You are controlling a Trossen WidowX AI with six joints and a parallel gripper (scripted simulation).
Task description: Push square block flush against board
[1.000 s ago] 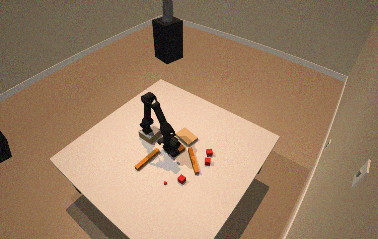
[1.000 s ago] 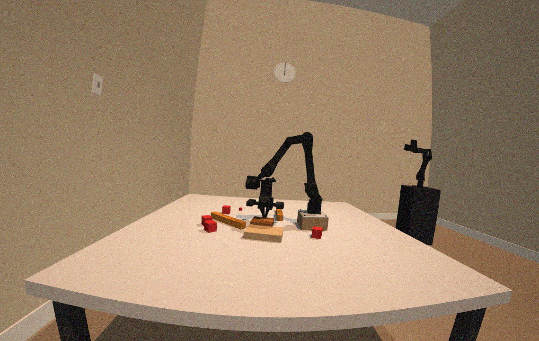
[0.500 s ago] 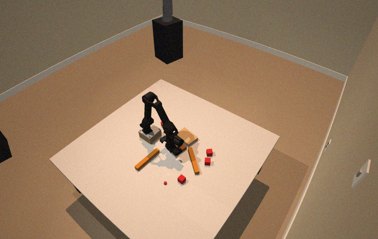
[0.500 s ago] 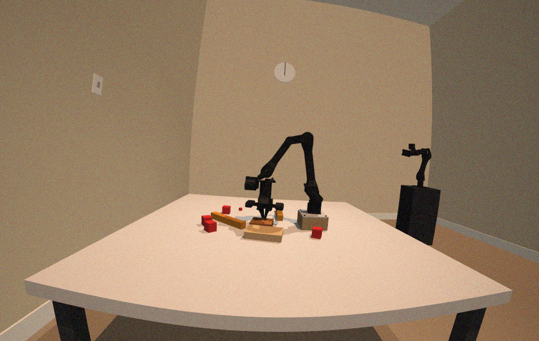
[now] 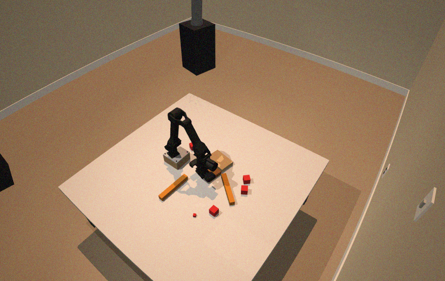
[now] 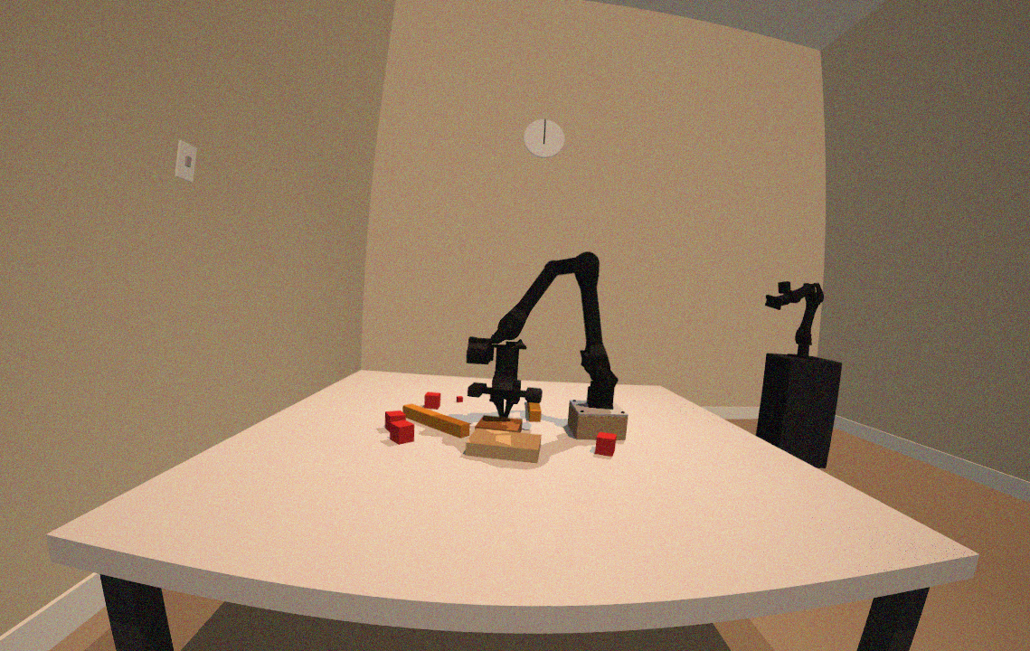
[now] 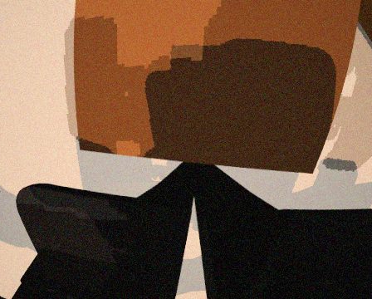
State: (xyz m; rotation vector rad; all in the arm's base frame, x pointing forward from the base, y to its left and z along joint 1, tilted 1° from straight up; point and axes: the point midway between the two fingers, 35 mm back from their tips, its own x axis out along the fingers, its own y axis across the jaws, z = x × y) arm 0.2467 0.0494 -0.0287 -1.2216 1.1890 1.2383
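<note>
The square block is 60 mm to the left of my gripper tip and 10 mm above it. The rest, counted from my gripper tip: flat tan block 40 mm behind, 170 mm to the left, 10 mm above.
</note>
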